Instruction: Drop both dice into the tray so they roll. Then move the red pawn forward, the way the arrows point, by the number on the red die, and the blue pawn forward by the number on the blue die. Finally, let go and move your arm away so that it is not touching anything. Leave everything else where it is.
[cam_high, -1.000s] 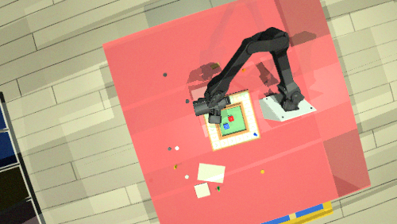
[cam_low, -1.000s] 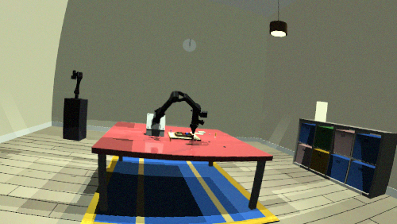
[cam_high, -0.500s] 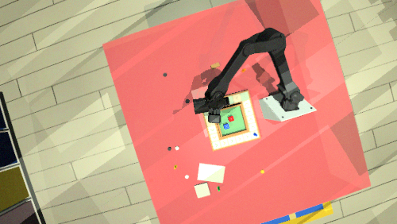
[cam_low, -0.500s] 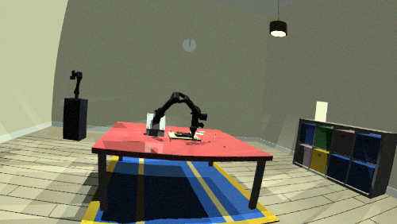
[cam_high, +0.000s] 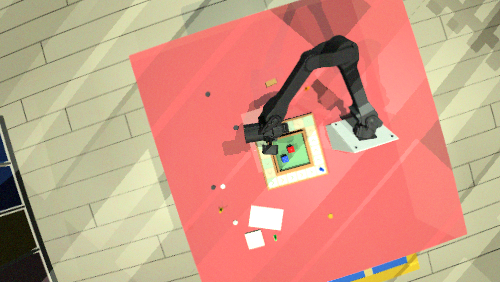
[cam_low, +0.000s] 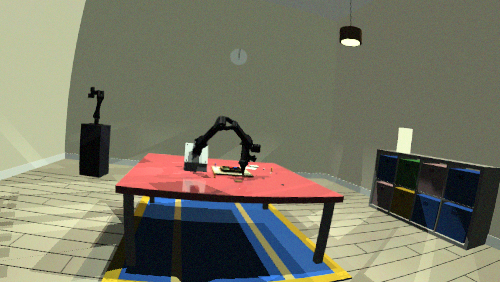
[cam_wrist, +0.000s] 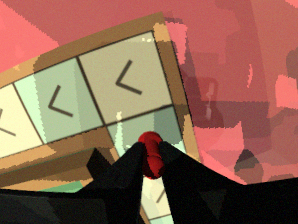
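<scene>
The blue pawn lies 200 mm behind my gripper tip, 200 mm to the left of it and 10 mm above it. Also, from my gripper tip: red pawn: 10 mm above; tan block: 50 mm behind, 220 mm to the right, 20 mm below; green tray: 80 mm behind, 110 mm to the left, 10 mm below.
</scene>
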